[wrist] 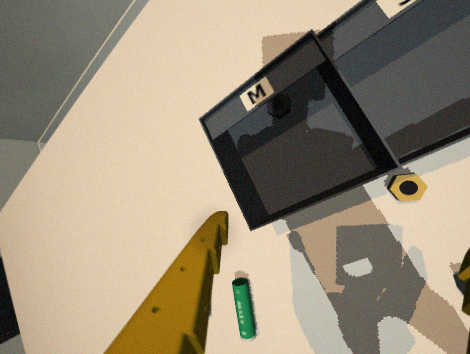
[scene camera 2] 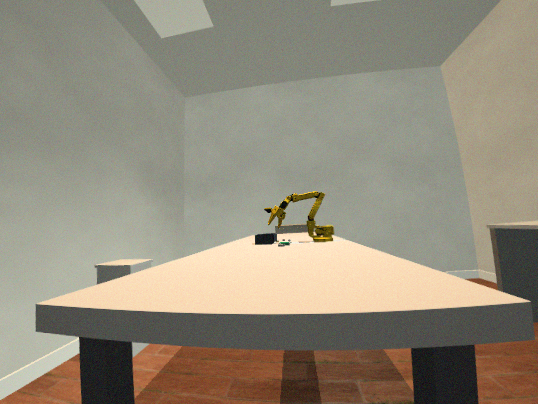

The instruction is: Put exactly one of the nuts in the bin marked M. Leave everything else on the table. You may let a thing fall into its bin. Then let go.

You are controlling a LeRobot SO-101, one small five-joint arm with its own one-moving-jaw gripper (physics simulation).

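Frame: origin at the arm's base, x right, y up, z back, level; millimetres.
Seen in the pictures: end effector, tool point: (wrist: 227, 223) (scene camera 2: 269, 224); arm's base, origin of the base link: (scene camera 2: 318, 241).
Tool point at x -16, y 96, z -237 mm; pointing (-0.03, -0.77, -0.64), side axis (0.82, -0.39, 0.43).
Offsets run from my tool point to a thing's middle. "spot": to the spot under its first point.
The bin marked M @[spot: dx -16, dy -65, dz -37 mm] (wrist: 230, 162) is a dark open box in the upper middle of the wrist view. A dark nut @[dx +31, dy -84, dz -60 mm] (wrist: 279, 106) lies inside it, near the wall with the M label. A brass hexagonal nut @[dx +72, dy -92, dz +30 mm] (wrist: 421, 188) lies on the table outside, close to the bin's right corner. My gripper (scene camera 2: 275, 225) (wrist: 344, 240) is open and empty, its jaws wide apart. It hangs above the table beside the bin, tips pointing down. In the scene view the dark bins @[dx +108, dy -72, dz -28 mm] (scene camera 2: 265, 238) are small, and their labels cannot be read.
A second dark bin @[spot: dx +94, dy -84, dz +12 mm] (wrist: 435, 142) adjoins bin M on the right, its label cut off by the picture edge. A green battery @[dx -77, dy -89, dz +76 mm] (wrist: 243, 310) lies on the table between the jaws' sides, nearer the left jaw. A dark thing partly shows by the right jaw, too hidden to name.
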